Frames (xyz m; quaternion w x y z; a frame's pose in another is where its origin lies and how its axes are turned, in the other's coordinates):
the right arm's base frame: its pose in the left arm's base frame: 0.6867 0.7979 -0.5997 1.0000 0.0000 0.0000 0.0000
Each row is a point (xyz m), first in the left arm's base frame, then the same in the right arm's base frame.
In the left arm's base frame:
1: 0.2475 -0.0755 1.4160
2: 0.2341 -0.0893 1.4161
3: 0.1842 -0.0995 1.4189
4: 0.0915 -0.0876 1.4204
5: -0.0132 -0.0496 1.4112
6: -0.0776 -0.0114 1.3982
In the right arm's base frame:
1: -0.4392 -0.8734 2.0157
2: -0.4526 -0.8872 2.0158
3: -0.5025 -0.8974 2.0186
4: -0.5952 -0.8855 2.0201
5: -0.6999 -0.8475 2.0109
6: -0.7643 -0.8093 1.9979

